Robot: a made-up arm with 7 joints.
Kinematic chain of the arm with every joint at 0, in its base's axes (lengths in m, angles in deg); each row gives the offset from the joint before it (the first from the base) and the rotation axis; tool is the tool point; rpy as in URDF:
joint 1: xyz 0 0 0.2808 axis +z
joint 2: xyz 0 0 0 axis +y
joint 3: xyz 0 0 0.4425 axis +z
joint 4: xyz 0.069 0 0 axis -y
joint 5: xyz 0.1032 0 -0.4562 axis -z
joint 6: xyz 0 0 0 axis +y
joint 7: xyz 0.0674 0 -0.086 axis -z
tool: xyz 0 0 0 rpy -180 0 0
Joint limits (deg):
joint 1: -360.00..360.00
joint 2: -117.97..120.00
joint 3: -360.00..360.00
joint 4: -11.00..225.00
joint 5: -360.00..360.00
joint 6: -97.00..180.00
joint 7: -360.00..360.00
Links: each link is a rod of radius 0.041 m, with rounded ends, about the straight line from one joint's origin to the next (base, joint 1, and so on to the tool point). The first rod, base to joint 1, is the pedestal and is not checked.
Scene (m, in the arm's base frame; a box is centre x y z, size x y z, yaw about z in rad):
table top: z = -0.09
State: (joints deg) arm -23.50 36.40 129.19 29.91 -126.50 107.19 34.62
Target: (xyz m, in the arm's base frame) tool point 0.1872 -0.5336 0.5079
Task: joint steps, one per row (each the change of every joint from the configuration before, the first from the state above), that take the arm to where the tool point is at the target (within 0.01 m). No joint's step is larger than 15 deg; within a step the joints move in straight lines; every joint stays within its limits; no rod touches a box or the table.
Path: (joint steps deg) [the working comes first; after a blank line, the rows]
Joints at the target: -131.54 84.25 121.57 52.04 -124.72 131.84 34.62
Straight joint move there: clear.

1: -13.51 5.98 -0.95 2.77 0.22 3.08 0.00
2: -13.50 5.98 -0.95 2.76 0.23 3.08 0.00
3: -13.51 5.98 -0.96 2.77 0.22 3.08 0.00
4: -13.50 5.98 -0.95 2.76 0.22 3.08 0.00
5: -13.51 5.98 -0.95 2.77 0.22 3.09 0.00
6: -13.50 5.98 -0.95 2.77 0.23 3.08 0.00
7: -13.51 5.99 -0.96 2.76 0.22 3.08 0.00
8: -13.50 5.98 -0.95 2.77 0.22 3.08 0.00

